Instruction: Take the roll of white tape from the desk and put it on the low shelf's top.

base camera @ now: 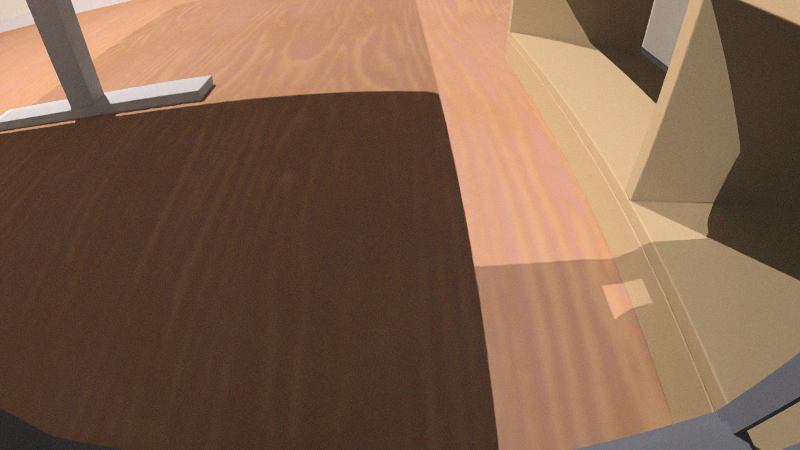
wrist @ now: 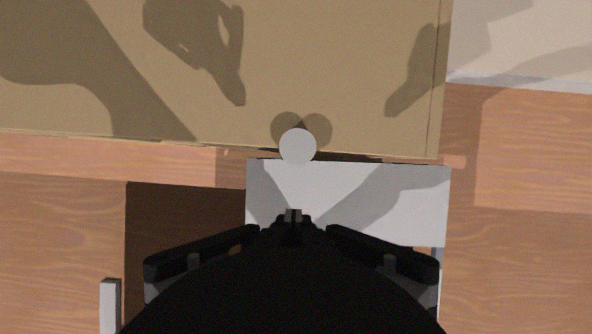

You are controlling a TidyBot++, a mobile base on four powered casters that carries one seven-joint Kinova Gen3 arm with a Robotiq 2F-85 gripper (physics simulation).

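Frame: origin at the arm's base, x ahead, y left, z up, level; metres.
Seen in the pictures: gripper, fingertip midpoint: point(wrist: 293, 220).
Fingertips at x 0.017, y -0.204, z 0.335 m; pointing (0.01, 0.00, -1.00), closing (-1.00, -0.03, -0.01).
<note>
A point is followed by its place in that frame.
The roll of white tape point(wrist: 298, 145) {x 0.016, y -0.274, z 0.238 m} shows in the wrist view as a round white disc at the front edge of the low shelf's beige top point(wrist: 325, 60) {x -0.019, y -0.399, z 0.213 m}; part of it shows past the edge line, and two round shadows fall behind it. My gripper point(wrist: 293, 220) {x 0.017, y -0.204, z 0.335 m} is shut and empty, and in the wrist view its tips show below the roll, apart from it, over a light grey panel. In the base camera view the lower part of the beige shelf point(base camera: 682, 139) {x 0.408, y -0.322, z -0.228 m} stands at the right. The roll and the gripper do not show there.
A light grey flat panel point(wrist: 410, 205) lies in front of the shelf in the wrist view. A grey leg with a flat foot point(base camera: 156, 91) stands on the wooden floor point(base camera: 537, 167) {x 0.576, y -0.232, z -0.397 m} at the far left of the base camera view. A grey bar point(wrist: 110, 305) shows at the wrist view's lower left.
</note>
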